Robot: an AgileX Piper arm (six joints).
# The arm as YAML. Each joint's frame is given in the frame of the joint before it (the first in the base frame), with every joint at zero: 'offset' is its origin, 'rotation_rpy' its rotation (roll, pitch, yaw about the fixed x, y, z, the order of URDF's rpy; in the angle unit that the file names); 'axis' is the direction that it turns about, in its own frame. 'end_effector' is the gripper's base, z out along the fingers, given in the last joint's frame.
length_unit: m
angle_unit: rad
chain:
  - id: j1
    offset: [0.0, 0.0, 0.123]
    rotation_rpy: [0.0, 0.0, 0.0]
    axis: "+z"
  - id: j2
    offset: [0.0, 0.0, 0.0]
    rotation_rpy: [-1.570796, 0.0, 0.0]
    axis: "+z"
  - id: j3
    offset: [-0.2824, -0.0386, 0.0]
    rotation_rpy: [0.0, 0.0, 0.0]
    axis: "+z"
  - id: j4
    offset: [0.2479, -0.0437, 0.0]
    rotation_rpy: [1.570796, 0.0, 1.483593]
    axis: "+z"
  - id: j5
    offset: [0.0, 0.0, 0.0]
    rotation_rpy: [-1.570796, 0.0, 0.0]
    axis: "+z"
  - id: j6
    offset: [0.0, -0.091, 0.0]
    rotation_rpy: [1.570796, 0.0, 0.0]
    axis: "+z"
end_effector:
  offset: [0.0, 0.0, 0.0]
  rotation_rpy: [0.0, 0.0, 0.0]
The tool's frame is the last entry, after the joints.
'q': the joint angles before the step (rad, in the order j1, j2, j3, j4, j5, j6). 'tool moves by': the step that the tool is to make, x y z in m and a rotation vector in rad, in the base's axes. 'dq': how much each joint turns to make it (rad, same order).
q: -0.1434 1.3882 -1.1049 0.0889 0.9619 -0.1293
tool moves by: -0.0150 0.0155 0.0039 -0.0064 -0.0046 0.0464
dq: 0.0544 -0.0611 0.0408 -0.0112 0.0142 0.0123
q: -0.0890 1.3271 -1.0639 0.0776 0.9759 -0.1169
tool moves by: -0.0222 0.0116 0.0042 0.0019 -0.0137 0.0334
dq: 0.0412 -0.0867 0.0572 -0.0015 0.0153 0.0101
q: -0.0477 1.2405 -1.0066 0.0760 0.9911 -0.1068
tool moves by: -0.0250 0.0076 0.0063 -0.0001 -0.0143 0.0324
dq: 0.0300 -0.0964 0.0473 -0.0001 0.0348 0.0003
